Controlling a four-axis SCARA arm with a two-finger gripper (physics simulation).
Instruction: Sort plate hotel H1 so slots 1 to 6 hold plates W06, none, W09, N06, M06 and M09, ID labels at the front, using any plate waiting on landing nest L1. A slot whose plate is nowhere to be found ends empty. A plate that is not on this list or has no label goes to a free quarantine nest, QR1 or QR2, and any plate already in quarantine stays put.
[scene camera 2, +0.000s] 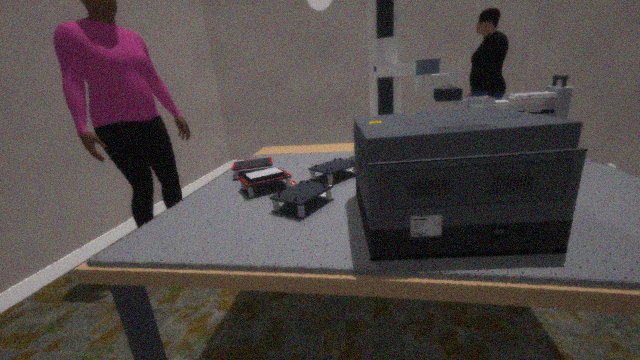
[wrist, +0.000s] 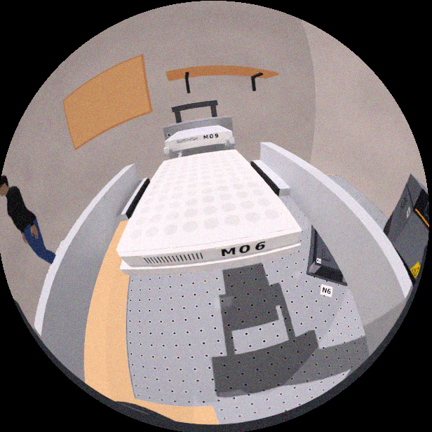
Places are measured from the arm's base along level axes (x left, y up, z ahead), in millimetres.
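Pixels of known places: gripper, fingertip midpoint: (scene camera 2: 491, 99).
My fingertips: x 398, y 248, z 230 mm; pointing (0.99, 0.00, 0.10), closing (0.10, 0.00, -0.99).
Note:
Behind a point stands the place of what it marks.
My gripper (wrist: 196, 160) is shut on white plate M06 (wrist: 210, 200), held level with its ID label facing the wrist camera. Beyond it, plate hotel H1 (wrist: 195, 104) (scene camera 2: 563, 100) @[x 593, y 234, z 322 mm] shows its top handle and upper part, with white plate M09 (wrist: 211, 136) in the top slot, label to the front. The held plate hides the lower slots in the wrist view. In the scene view, a plate with a white top (scene camera 2: 264, 173) @[x -441, y 77, z 578 mm] lies on a red-rimmed nest (scene camera 2: 253, 184) @[x -456, y 62, z 651 mm]; another red-rimmed nest (scene camera 2: 252, 163) @[x -569, y 63, z 383 mm] stands behind it. Their name labels cannot be read.
Two dark raised nests (scene camera 2: 301, 192) @[x -269, y 63, z 735 mm] (scene camera 2: 332, 167) @[x -209, y 63, z 478 mm] stand left of the large grey instrument (scene camera 2: 470, 185) @[x 127, y 168, z 981 mm], which hides part of the arm. The wrist view shows a dark nest (wrist: 325, 257) beside an N6 label (wrist: 326, 291), and a dark device (wrist: 407, 220) at the right.

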